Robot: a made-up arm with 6 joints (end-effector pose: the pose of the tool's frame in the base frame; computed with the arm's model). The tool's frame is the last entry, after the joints. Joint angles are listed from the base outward.
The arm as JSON. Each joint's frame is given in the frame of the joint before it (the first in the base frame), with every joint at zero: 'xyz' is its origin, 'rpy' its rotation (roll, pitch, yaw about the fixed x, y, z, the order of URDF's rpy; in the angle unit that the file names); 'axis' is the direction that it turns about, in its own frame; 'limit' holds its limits. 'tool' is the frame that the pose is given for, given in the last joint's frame.
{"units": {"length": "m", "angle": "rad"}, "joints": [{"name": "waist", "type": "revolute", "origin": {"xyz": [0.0, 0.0, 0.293], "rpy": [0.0, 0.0, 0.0]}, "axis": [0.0, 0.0, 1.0], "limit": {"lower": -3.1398, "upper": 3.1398}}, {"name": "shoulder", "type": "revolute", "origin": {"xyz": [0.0, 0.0, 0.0], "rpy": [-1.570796, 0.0, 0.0]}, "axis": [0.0, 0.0, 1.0], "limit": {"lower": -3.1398, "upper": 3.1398}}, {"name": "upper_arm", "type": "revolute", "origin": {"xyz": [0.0, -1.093, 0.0], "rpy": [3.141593, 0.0, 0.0]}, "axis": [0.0, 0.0, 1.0], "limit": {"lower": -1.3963, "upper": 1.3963}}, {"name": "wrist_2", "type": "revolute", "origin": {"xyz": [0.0, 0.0, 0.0], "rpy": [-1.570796, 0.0, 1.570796]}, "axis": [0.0, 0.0, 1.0], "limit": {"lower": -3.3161, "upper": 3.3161}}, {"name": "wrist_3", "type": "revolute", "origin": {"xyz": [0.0, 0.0, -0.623], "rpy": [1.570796, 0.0, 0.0]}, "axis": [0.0, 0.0, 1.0], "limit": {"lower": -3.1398, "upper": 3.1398}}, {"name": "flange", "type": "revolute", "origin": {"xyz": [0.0, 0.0, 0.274], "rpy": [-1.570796, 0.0, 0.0]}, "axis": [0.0, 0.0, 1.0], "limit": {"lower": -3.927, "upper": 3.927}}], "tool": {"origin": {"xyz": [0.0, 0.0, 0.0], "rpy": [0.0, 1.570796, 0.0]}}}
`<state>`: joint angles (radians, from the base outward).
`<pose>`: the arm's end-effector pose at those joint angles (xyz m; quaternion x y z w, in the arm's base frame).
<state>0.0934 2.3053 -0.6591 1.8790 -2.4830 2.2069</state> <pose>0.2351 0.1055 -0.8064 -0.1312 0.0578 -0.2562 0.9559</pose>
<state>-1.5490 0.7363 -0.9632 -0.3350 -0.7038 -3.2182</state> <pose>-0.2464 -0.5702 0.4966 -0.1698 0.3267 0.5427 0.7549</pose>
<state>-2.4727 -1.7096 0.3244 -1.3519 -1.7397 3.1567</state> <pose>0.8430 0.7422 0.8186 0.8137 -0.5326 -0.1502 0.1780</pose>
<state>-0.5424 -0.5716 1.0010 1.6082 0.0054 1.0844</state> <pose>-0.7366 0.4559 1.8348 0.7067 -0.0311 0.7059 0.0350</pose>
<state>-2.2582 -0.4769 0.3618 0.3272 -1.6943 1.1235</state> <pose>-0.1049 0.2812 1.7863 0.1659 0.6531 -0.6264 0.3919</pose>
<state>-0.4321 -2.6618 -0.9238 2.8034 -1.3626 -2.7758</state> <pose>-0.5255 0.5270 -0.0774 -0.0538 -0.9862 -0.1556 0.0170</pose>
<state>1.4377 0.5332 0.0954 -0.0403 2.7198 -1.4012</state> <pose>0.4193 1.0689 0.9602 -0.6681 0.3559 -0.6391 0.1360</pose>
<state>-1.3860 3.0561 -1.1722 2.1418 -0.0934 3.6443</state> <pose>0.0720 0.4210 -0.3519 -0.4220 -0.7498 -0.1520 0.4865</pose>
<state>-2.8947 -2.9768 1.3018 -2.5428 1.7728 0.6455</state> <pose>0.6190 -0.0774 -1.2856 -0.2715 -0.4127 0.2864 0.8209</pose>
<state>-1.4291 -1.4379 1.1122 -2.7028 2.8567 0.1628</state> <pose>0.0287 1.5553 0.8818 -0.6860 0.7008 0.0406 0.1914</pose>
